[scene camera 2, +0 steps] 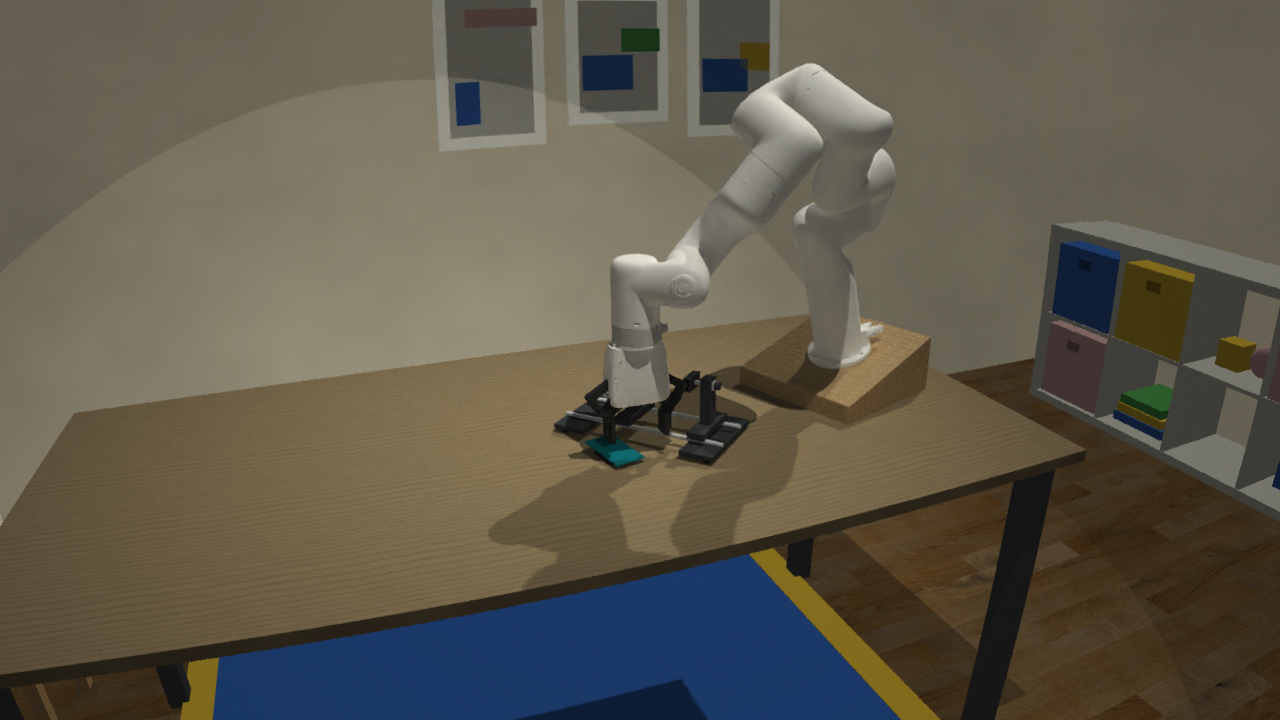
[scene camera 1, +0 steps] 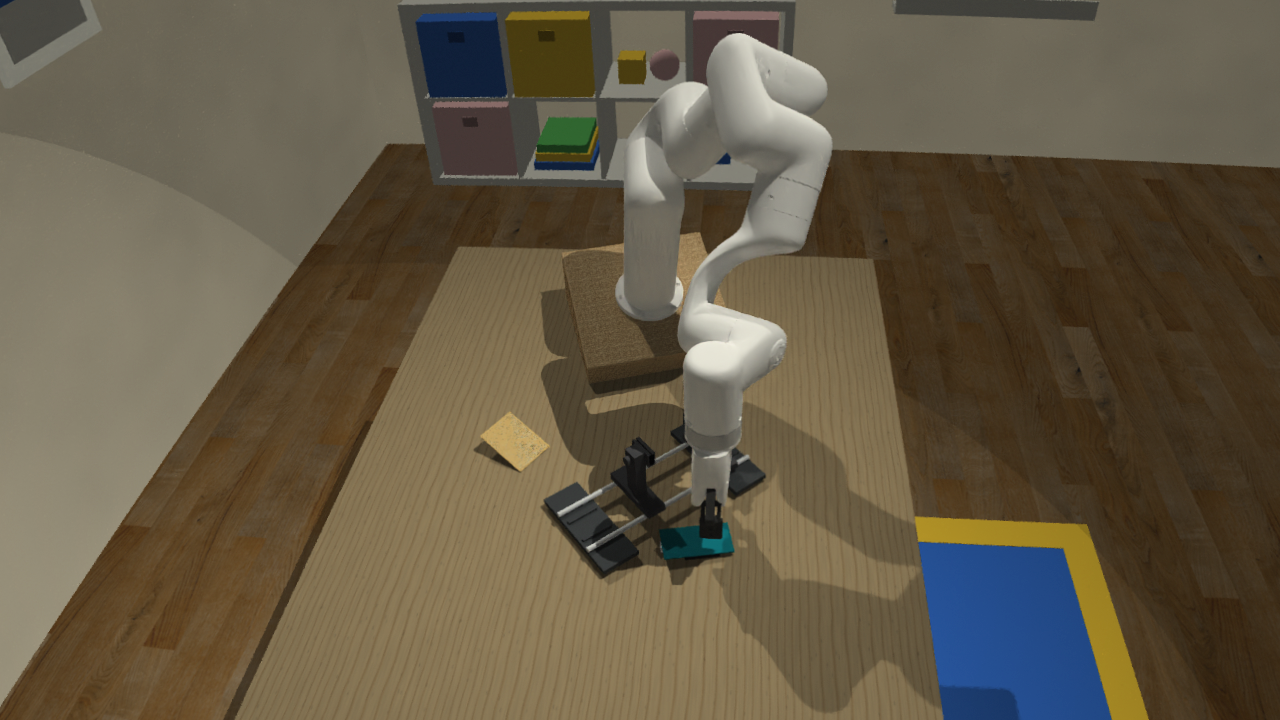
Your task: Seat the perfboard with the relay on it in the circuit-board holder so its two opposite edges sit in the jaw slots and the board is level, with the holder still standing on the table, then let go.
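Pixels of known places: gripper, between the fingertips: point(scene camera 2: 637, 436) point(scene camera 1: 712, 511); arm's base, origin of its link: point(scene camera 2: 839, 351) point(scene camera 1: 649, 294).
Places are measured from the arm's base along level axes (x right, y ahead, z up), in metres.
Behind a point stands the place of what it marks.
A teal board point(scene camera 1: 682, 544) {x -0.170, y 0.501, z -0.061 m} point(scene camera 2: 623, 454) {x -0.209, y 0.478, z -0.063 m} lies low in front of the black circuit-board holder point(scene camera 1: 581, 517) {x -0.015, y 0.489, z -0.055 m} point(scene camera 2: 729, 436) {x -0.199, y 0.294, z -0.057 m}, outside its jaws; something dark shows under its edge. No relay shows on its upper face. The holder stands on the table with two rails and upright jaws, partly hidden by the arm. My gripper point(scene camera 1: 710, 528) {x -0.204, y 0.453, z -0.036 m} point(scene camera 2: 636, 431) {x -0.204, y 0.453, z -0.036 m} is open with nothing between its fingers. It points down, one fingertip over or against the teal board, the other toward the holder. A tan, speckled board point(scene camera 1: 514, 440) {x 0.139, y 0.359, z -0.055 m} rests tilted to the holder's left in scene camera 1. I cannot tell which board bears the relay.
The arm's base stands on a brown wedge block point(scene camera 1: 617, 340) {x 0.031, y 0.114, z -0.024 m} point(scene camera 2: 796, 389) {x -0.066, y 0.118, z -0.042 m} at the back of the wooden table point(scene camera 1: 465, 617) {x 0.095, y 0.680, z -0.073 m} point(scene camera 2: 313, 501) {x -0.246, y 0.977, z -0.073 m}. A shelf unit point(scene camera 1: 416, 183) stands behind on the floor. A blue and yellow mat point(scene camera 1: 993, 617) point(scene camera 2: 501, 635) lies below the table.
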